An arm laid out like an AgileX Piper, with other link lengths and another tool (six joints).
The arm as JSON. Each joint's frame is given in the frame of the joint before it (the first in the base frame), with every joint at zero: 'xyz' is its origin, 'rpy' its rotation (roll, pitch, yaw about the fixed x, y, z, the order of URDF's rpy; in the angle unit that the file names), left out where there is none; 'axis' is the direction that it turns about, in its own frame. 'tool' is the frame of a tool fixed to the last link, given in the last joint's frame.
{
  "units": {
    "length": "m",
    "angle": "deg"
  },
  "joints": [
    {
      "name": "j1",
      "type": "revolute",
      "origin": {
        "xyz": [
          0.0,
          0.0,
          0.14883
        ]
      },
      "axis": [
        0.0,
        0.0,
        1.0
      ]
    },
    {
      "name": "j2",
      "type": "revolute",
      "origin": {
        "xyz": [
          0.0,
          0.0,
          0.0
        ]
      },
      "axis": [
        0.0,
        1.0,
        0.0
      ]
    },
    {
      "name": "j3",
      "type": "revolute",
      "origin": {
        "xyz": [
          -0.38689,
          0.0,
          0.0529
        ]
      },
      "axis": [
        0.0,
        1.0,
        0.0
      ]
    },
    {
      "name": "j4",
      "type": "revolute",
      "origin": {
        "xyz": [
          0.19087,
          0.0,
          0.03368
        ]
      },
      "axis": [
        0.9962,
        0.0,
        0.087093
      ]
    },
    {
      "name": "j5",
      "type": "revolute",
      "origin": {
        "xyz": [
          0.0,
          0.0,
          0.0
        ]
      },
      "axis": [
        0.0,
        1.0,
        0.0
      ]
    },
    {
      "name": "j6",
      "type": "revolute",
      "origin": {
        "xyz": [
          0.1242,
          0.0,
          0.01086
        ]
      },
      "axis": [
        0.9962,
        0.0,
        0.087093
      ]
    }
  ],
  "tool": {
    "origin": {
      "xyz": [
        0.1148,
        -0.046,
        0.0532
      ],
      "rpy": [
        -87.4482,
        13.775,
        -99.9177
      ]
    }
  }
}
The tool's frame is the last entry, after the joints.
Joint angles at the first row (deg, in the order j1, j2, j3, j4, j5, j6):
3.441 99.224 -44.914 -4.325 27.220 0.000
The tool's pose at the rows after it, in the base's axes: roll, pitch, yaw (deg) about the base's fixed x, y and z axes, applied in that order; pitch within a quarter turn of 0, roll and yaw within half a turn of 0; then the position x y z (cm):
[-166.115 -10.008 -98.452 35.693 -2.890 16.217]
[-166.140 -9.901 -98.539 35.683 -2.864 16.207]
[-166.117 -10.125 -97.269 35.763 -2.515 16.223]
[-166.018 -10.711 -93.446 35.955 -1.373 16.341]
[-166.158 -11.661 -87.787 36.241 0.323 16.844]
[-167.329 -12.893 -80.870 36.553 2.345 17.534]
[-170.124 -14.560 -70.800 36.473 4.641 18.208]
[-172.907 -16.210 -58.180 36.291 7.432 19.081]
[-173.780 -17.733 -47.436 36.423 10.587 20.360]
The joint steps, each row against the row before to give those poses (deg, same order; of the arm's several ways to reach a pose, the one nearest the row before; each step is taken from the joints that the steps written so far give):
0.001 0.000 0.001 0.535 -0.054 -0.559
-0.001 0.000 -0.001 0.188 0.001 -0.053
0.464 0.000 -0.002 -0.060 0.002 -0.787
1.505 -0.125 -0.056 -0.047 0.118 -2.373
2.224 -0.389 -1.231 -0.001 1.768 -3.585
2.641 -0.150 -2.962 -0.001 4.190 -4.326
2.846 0.000 -3.790 -0.237 6.178 -6.839
3.384 0.001 -4.035 -0.635 5.956 -8.563
3.908 -0.001 -4.210 -0.703 4.111 -6.555

